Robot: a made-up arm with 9 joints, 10 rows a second.
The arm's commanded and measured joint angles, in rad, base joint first. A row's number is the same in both.
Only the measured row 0 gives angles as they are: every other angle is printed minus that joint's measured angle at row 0.
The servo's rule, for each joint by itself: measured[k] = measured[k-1] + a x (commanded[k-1-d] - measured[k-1]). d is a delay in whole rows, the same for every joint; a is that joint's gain. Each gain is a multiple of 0.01, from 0.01 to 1. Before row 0 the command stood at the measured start. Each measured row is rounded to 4 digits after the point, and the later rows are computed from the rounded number. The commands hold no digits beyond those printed.
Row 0, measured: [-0.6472 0.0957 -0.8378 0.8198 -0.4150 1.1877 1.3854 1.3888 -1.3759]
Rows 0 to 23, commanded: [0.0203 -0.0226 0.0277 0.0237 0.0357 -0.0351 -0.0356 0.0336 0.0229]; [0.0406 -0.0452 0.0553 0.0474 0.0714 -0.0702 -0.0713 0.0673 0.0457]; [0.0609 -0.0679 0.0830 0.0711 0.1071 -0.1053 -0.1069 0.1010 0.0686]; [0.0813 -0.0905 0.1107 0.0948 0.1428 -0.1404 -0.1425 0.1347 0.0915]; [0.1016 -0.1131 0.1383 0.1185 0.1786 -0.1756 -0.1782 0.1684 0.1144]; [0.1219 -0.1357 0.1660 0.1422 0.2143 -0.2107 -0.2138 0.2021 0.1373]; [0.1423 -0.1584 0.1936 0.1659 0.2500 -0.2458 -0.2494 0.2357 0.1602]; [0.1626 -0.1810 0.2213 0.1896 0.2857 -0.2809 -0.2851 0.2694 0.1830]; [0.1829 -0.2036 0.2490 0.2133 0.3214 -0.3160 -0.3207 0.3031 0.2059]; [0.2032 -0.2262 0.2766 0.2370 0.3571 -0.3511 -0.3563 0.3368 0.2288]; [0.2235 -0.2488 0.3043 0.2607 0.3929 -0.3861 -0.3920 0.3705 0.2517]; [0.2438 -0.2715 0.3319 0.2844 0.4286 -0.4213 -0.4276 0.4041 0.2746]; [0.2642 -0.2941 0.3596 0.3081 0.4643 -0.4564 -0.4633 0.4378 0.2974]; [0.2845 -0.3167 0.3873 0.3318 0.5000 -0.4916 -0.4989 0.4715 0.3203]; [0.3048 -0.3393 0.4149 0.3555 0.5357 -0.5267 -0.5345 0.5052 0.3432]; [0.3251 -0.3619 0.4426 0.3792 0.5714 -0.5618 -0.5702 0.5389 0.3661]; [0.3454 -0.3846 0.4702 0.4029 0.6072 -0.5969 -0.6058 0.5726 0.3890]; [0.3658 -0.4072 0.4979 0.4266 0.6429 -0.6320 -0.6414 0.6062 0.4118]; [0.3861 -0.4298 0.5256 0.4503 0.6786 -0.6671 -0.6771 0.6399 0.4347]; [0.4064 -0.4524 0.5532 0.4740 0.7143 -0.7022 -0.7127 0.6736 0.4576]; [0.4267 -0.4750 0.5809 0.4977 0.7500 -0.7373 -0.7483 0.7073 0.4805]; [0.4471 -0.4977 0.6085 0.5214 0.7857 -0.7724 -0.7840 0.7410 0.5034]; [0.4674 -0.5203 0.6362 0.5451 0.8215 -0.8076 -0.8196 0.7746 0.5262]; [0.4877 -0.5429 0.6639 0.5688 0.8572 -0.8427 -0.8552 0.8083 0.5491]
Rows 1 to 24, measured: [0.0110 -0.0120 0.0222 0.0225 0.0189 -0.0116 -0.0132 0.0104 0.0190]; [0.0270 -0.0296 0.0487 0.0462 0.0467 -0.0309 -0.0347 0.0280 0.0412]; [0.0453 -0.0499 0.0761 0.0699 0.0787 -0.0555 -0.0614 0.0506 0.0639]; [0.0647 -0.0714 0.1038 0.0936 0.1127 -0.0835 -0.0914 0.0767 0.0868]; [0.0846 -0.0935 0.1314 0.1173 0.1476 -0.1139 -0.1235 0.1051 0.1097]; [0.1047 -0.1159 0.1591 0.1410 0.1830 -0.1458 -0.1569 0.1352 0.1326]; [0.1250 -0.1384 0.1867 0.1647 0.2185 -0.1788 -0.1911 0.1664 0.1555]; [0.1453 -0.1610 0.2144 0.1884 0.2541 -0.2125 -0.2259 0.1983 0.1783]; [0.1656 -0.1836 0.2421 0.2121 0.2898 -0.2467 -0.2610 0.2308 0.2012]; [0.1859 -0.2062 0.2697 0.2358 0.3255 -0.2812 -0.2963 0.2637 0.2241]; [0.2062 -0.2288 0.2974 0.2595 0.3612 -0.3158 -0.3317 0.2968 0.2470]; [0.2265 -0.2514 0.3250 0.2832 0.3969 -0.3506 -0.3672 0.3301 0.2699]; [0.2469 -0.2740 0.3527 0.3069 0.4326 -0.3855 -0.4028 0.3635 0.2927]; [0.2672 -0.2966 0.3804 0.3306 0.4683 -0.4205 -0.4384 0.3970 0.3156]; [0.2875 -0.3192 0.4080 0.3543 0.5040 -0.4555 -0.4740 0.4305 0.3385]; [0.3078 -0.3418 0.4357 0.3780 0.5397 -0.4906 -0.5096 0.4641 0.3614]; [0.3281 -0.3645 0.4633 0.4017 0.5755 -0.5257 -0.5452 0.4977 0.3843]; [0.3485 -0.3871 0.4910 0.4254 0.6112 -0.5608 -0.5808 0.5313 0.4071]; [0.3688 -0.4097 0.5187 0.4491 0.6469 -0.5959 -0.6164 0.5650 0.4300]; [0.3891 -0.4323 0.5463 0.4728 0.6826 -0.6310 -0.6520 0.5987 0.4529]; [0.4094 -0.4549 0.5740 0.4965 0.7183 -0.6661 -0.6876 0.6324 0.4758]; [0.4298 -0.4776 0.6016 0.5202 0.7540 -0.7012 -0.7233 0.6661 0.4987]; [0.4501 -0.5002 0.6293 0.5439 0.7898 -0.7363 -0.7589 0.6997 0.5215]; [0.4704 -0.5228 0.6570 0.5676 0.8255 -0.7714 -0.7945 0.7334 0.5444]
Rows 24 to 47, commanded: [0.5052 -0.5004 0.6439 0.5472 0.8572 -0.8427 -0.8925 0.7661 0.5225]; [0.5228 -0.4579 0.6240 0.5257 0.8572 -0.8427 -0.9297 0.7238 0.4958]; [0.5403 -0.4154 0.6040 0.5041 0.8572 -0.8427 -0.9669 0.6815 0.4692]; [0.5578 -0.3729 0.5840 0.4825 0.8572 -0.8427 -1.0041 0.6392 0.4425]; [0.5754 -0.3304 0.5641 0.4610 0.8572 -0.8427 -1.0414 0.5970 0.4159]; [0.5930 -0.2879 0.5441 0.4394 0.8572 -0.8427 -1.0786 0.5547 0.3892]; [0.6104 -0.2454 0.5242 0.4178 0.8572 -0.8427 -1.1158 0.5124 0.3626]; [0.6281 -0.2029 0.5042 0.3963 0.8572 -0.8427 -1.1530 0.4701 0.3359]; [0.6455 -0.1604 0.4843 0.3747 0.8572 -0.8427 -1.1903 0.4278 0.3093]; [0.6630 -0.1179 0.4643 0.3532 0.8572 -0.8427 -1.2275 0.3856 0.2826]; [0.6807 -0.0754 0.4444 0.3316 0.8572 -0.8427 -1.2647 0.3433 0.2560]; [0.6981 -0.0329 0.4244 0.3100 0.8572 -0.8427 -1.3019 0.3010 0.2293]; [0.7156 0.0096 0.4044 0.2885 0.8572 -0.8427 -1.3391 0.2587 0.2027]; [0.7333 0.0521 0.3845 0.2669 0.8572 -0.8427 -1.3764 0.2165 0.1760]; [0.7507 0.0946 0.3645 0.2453 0.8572 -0.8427 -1.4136 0.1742 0.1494]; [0.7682 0.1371 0.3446 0.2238 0.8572 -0.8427 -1.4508 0.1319 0.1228]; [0.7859 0.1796 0.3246 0.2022 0.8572 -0.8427 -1.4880 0.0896 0.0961]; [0.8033 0.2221 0.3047 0.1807 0.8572 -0.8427 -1.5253 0.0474 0.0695]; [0.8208 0.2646 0.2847 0.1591 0.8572 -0.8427 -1.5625 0.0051 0.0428]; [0.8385 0.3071 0.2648 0.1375 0.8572 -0.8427 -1.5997 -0.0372 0.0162]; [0.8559 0.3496 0.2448 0.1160 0.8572 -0.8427 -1.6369 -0.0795 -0.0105]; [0.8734 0.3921 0.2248 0.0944 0.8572 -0.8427 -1.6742 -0.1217 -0.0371]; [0.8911 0.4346 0.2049 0.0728 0.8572 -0.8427 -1.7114 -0.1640 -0.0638]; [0.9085 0.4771 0.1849 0.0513 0.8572 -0.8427 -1.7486 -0.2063 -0.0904]
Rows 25 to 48, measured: [0.4892 -0.5109 0.6465 0.5482 0.8423 -0.7949 -0.8308 0.7435 0.5262]; [0.5073 -0.4828 0.6285 0.5268 0.8502 -0.8107 -0.8674 0.7374 0.5010]; [0.5251 -0.4471 0.6089 0.5052 0.8539 -0.8213 -0.9042 0.7201 0.4746]; [0.5428 -0.4078 0.5890 0.4836 0.8556 -0.8284 -0.9412 0.6950 0.4480]; [0.5604 -0.3668 0.5691 0.4621 0.8564 -0.8331 -0.9783 0.6646 0.4214]; [0.5780 -0.3250 0.5491 0.4405 0.8568 -0.8363 -1.0154 0.6305 0.3947]; [0.5955 -0.2828 0.5292 0.4189 0.8570 -0.8384 -1.0525 0.5939 0.3681]; [0.6131 -0.2405 0.5092 0.3974 0.8571 -0.8398 -1.0897 0.5555 0.3414]; [0.6306 -0.1980 0.4893 0.3758 0.8572 -0.8408 -1.1269 0.5159 0.3148]; [0.6481 -0.1555 0.4693 0.3543 0.8572 -0.8414 -1.1641 0.4755 0.2881]; [0.6657 -0.1130 0.4494 0.3327 0.8572 -0.8418 -1.2013 0.4345 0.2615]; [0.6832 -0.0705 0.4294 0.3111 0.8572 -0.8421 -1.2385 0.3931 0.2348]; [0.7007 -0.0280 0.4094 0.2896 0.8572 -0.8423 -1.2757 0.3514 0.2082]; [0.7183 0.0145 0.3895 0.2680 0.8572 -0.8424 -1.3130 0.3096 0.1815]; [0.7358 0.0570 0.3695 0.2464 0.8572 -0.8425 -1.3502 0.2676 0.1549]; [0.7533 0.0995 0.3496 0.2249 0.8572 -0.8426 -1.3874 0.2255 0.1283]; [0.7709 0.1420 0.3296 0.2033 0.8572 -0.8426 -1.4246 0.1834 0.1016]; [0.7884 0.1845 0.3097 0.1818 0.8572 -0.8426 -1.4619 0.1412 0.0750]; [0.8059 0.2270 0.2897 0.1602 0.8572 -0.8426 -1.4991 0.0990 0.0483]; [0.8235 0.2695 0.2698 0.1386 0.8572 -0.8426 -1.5363 0.0568 0.0217]; [0.8410 0.3120 0.2498 0.1171 0.8572 -0.8426 -1.5735 0.0145 -0.0050]; [0.8585 0.3545 0.2298 0.0955 0.8572 -0.8426 -1.6108 -0.0277 -0.0316]; [0.8761 0.3970 0.2099 0.0739 0.8572 -0.8426 -1.6480 -0.0700 -0.0583]; [0.8936 0.4395 0.1899 0.0524 0.8572 -0.8426 -1.6852 -0.1123 -0.0849]
